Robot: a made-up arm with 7 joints.
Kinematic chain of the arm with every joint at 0, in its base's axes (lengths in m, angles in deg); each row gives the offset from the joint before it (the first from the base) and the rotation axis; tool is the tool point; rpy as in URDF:
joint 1: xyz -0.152 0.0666 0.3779 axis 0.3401 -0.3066 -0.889
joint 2: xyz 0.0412 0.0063 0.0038 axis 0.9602 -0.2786 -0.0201
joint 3: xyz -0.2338 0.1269 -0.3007 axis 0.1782 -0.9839 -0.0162
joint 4: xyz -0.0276 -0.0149 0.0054 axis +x
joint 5: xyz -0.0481 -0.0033 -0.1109 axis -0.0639 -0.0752 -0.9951
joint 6: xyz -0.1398 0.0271 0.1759 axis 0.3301 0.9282 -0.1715
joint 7: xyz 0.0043 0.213 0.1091 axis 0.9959 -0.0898 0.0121
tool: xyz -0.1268 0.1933 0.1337 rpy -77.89 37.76 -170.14
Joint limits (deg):
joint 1: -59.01..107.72
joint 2: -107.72..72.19
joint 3: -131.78..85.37
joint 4: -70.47..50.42
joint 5: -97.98..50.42
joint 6: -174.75..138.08
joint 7: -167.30..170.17
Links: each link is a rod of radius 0.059 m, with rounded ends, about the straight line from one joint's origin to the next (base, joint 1, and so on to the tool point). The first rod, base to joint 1, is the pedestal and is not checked.
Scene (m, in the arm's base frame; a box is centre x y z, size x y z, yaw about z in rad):
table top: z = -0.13
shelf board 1: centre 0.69 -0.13 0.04 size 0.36 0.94 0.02 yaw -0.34
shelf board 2: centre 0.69 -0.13 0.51 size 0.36 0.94 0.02 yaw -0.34
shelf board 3: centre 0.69 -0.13 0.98 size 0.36 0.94 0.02 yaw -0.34
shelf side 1: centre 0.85 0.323 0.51 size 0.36 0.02 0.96 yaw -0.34
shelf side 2: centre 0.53 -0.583 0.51 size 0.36 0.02 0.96 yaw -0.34
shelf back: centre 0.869 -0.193 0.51 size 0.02 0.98 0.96 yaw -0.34
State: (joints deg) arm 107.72 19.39 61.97 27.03 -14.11 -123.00 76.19
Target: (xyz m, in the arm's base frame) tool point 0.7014 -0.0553 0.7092
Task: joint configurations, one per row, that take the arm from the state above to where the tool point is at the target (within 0.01 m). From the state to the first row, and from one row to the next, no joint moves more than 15 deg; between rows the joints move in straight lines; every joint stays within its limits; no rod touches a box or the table.
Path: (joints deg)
1: 100.04 19.81 65.03 28.66 -14.78 -134.03 79.35
2: 92.36 20.22 68.09 30.30 -15.44 -145.07 82.52
3: 84.68 20.64 71.15 31.93 -16.11 -156.10 85.68
4: 84.16 30.99 75.89 30.46 -15.22 -154.82 76.98
5: 83.64 41.34 80.63 29.00 -14.34 -153.54 68.27
6: 83.11 51.70 85.37 27.53 -13.45 -152.26 59.56
7: 89.27 50.84 82.88 26.81 -14.25 -139.26 58.80
8: 95.42 49.99 80.39 26.10 -15.05 -126.26 58.03
9: 101.57 49.13 77.91 25.39 -15.85 -113.27 57.26
10: 107.72 48.28 75.42 24.68 -16.65 -100.27 56.50

